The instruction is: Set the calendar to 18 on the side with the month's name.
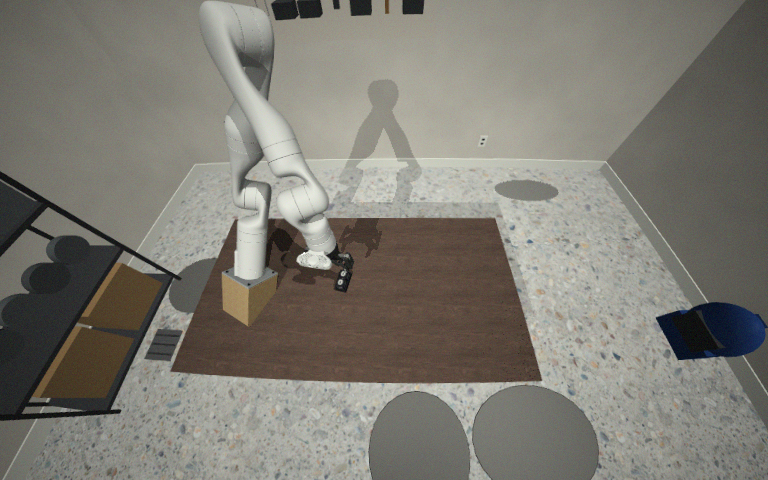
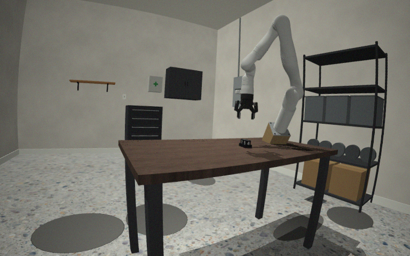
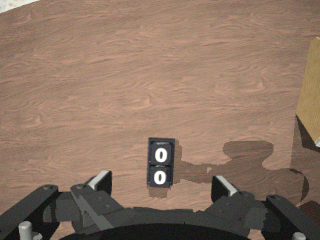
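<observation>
My hand is 20 mm to the right of the black calendar tray and 160 mm above it.
</observation>
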